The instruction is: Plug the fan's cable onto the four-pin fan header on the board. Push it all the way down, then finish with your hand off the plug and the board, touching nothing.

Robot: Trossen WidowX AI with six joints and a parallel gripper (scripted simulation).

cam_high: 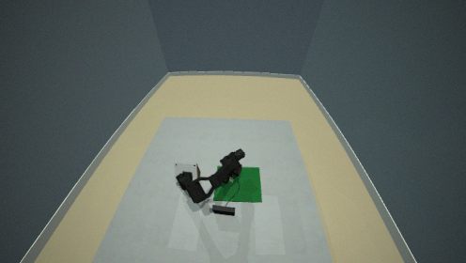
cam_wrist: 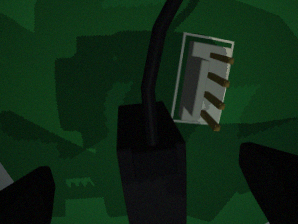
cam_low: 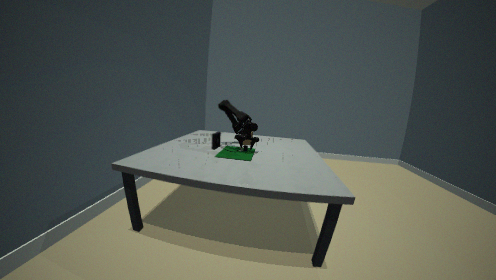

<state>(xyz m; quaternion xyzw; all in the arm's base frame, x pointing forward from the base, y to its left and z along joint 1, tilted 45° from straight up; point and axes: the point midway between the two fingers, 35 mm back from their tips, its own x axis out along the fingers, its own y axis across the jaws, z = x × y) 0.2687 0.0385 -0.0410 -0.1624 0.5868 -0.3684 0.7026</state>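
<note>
The pale header lies 20 mm ahead of my gripper tip, 30 mm to the right of it and 20 mm below it. Round my gripper tip: black plug 10 mm ahead, 10 mm above; black fan 10 mm behind, 240 mm to the right, 40 mm above; green board 70 mm ahead, 60 mm to the right, 30 mm below.
</note>
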